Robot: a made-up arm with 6 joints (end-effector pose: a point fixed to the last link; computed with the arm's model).
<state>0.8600 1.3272 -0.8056 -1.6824 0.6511 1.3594</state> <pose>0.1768 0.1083 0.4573 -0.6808 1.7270 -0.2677</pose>
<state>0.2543 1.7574 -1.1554 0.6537 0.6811 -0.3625</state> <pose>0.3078 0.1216 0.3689 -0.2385 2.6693 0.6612</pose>
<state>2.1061 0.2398 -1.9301 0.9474 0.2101 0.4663</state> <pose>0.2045 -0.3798 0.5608 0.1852 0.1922 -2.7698</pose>
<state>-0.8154 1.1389 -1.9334 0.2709 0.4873 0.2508</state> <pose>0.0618 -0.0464 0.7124 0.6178 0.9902 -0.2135</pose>
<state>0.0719 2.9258 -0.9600 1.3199 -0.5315 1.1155</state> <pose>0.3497 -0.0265 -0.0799 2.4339 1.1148 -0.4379</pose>
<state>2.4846 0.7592 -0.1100 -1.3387 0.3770 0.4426</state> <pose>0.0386 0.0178 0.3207 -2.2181 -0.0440 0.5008</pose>
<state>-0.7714 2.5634 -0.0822 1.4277 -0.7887 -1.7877</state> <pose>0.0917 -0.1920 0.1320 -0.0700 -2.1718 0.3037</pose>
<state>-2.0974 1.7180 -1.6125 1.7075 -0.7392 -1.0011</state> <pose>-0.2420 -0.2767 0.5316 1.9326 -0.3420 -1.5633</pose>
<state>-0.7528 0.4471 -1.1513 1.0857 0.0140 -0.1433</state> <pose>-0.1088 0.1038 0.5733 0.5823 0.5297 0.1845</pose>
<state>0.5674 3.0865 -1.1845 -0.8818 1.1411 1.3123</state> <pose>0.2951 0.1006 -0.0837 0.2946 -2.2139 1.6162</pose>
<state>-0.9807 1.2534 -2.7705 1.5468 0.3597 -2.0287</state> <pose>-0.0223 0.0999 0.8090 -0.3881 0.0712 -1.4515</pose>
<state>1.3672 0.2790 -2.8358 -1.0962 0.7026 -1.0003</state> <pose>-0.0580 -0.5800 0.4417 0.6204 0.6553 -0.3542</pose>
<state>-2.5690 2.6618 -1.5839 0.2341 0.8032 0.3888</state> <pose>-0.3787 -0.2650 0.0449 3.0843 0.0031 0.4123</pose>
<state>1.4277 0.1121 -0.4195 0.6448 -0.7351 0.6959</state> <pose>0.0154 -0.1898 0.4062 0.4463 0.7634 2.3921</pose>
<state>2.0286 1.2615 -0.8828 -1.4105 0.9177 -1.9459</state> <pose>0.0048 0.1768 0.4748 -1.6157 -1.6356 -1.6311</pose>
